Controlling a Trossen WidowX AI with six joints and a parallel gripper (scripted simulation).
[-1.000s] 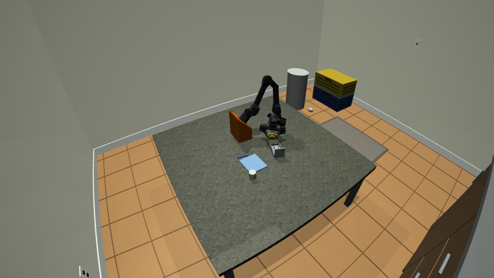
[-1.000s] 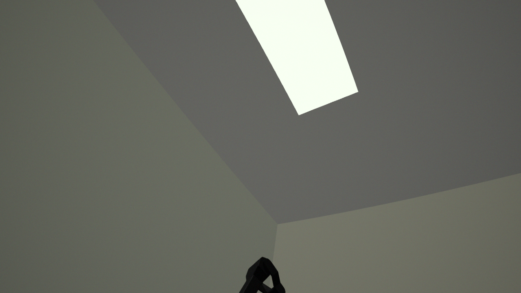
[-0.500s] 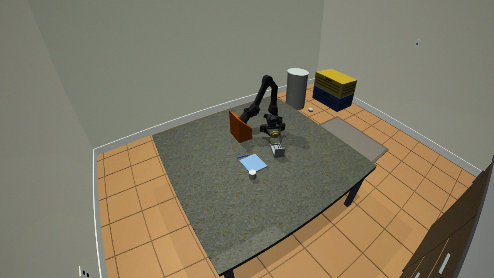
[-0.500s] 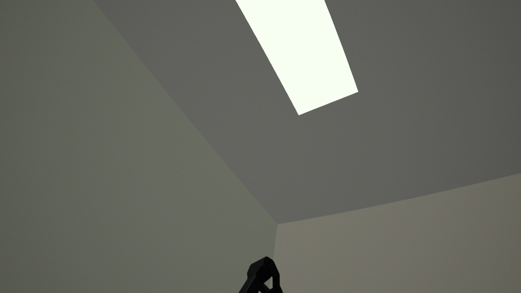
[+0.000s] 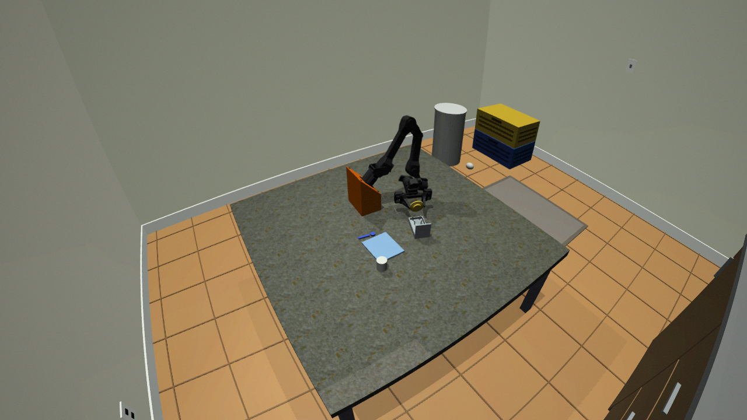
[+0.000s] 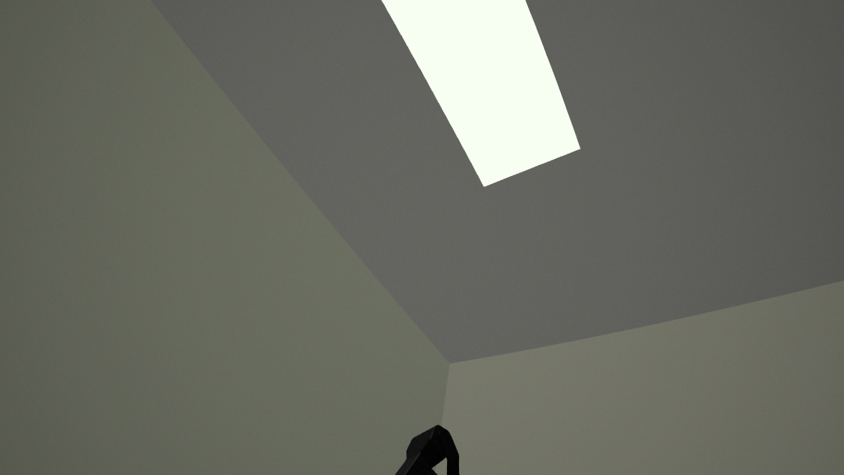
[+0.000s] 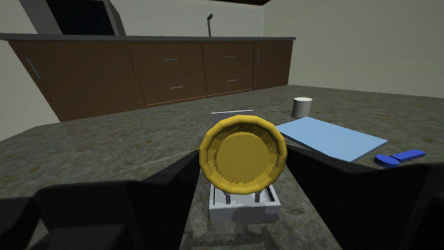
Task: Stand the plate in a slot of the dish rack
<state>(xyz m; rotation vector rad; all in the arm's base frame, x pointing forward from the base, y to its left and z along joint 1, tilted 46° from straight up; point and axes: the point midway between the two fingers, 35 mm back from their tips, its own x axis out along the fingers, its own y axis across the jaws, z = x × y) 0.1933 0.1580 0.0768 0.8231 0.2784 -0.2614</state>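
The grey dish rack is 50 mm ahead of my gripper tip, 20 mm to the right of it and 60 mm below it. Round my gripper tip: white cup (190 mm ahead, 300 mm to the right, 60 mm below); then yellow plate (10 mm behind); then blue spoon (20 mm behind, 250 mm to the right, 80 mm below).
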